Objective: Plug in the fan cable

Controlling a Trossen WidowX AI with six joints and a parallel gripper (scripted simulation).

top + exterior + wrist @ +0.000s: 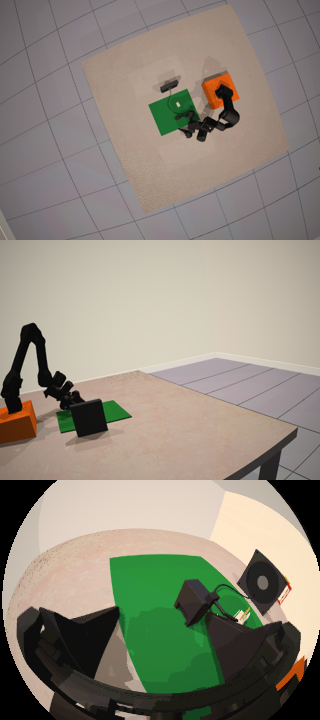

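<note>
The green board lies 8 cm to the right of my gripper tip and 3 cm below it. Round my gripper tip: white four-pin header: 12 cm to the right, 5 cm behind, 1 cm below; black fan: 25 cm to the right, 4 cm behind, 4 cm above; dark plug: 3 cm to the right, 1 cm above.
</note>
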